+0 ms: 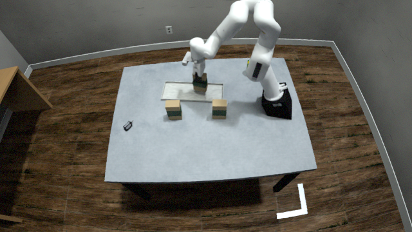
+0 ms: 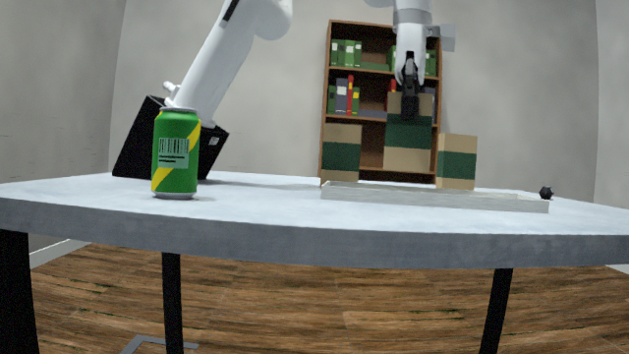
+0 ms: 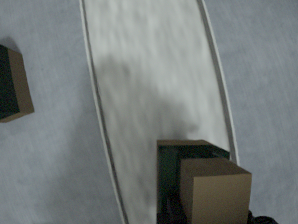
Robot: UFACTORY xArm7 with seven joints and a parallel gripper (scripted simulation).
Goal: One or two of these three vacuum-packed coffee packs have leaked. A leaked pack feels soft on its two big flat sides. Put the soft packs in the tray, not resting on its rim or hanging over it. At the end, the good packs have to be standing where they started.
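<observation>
Right now the tray is 160 mm below my hand, 50 mm ahead of it and 10 mm to the right of it. From my hand the other things lie so: small black object: 460 mm ahead, 220 mm to the left, 150 mm below; green can: 360 mm behind, 170 mm to the right, 100 mm below.
</observation>
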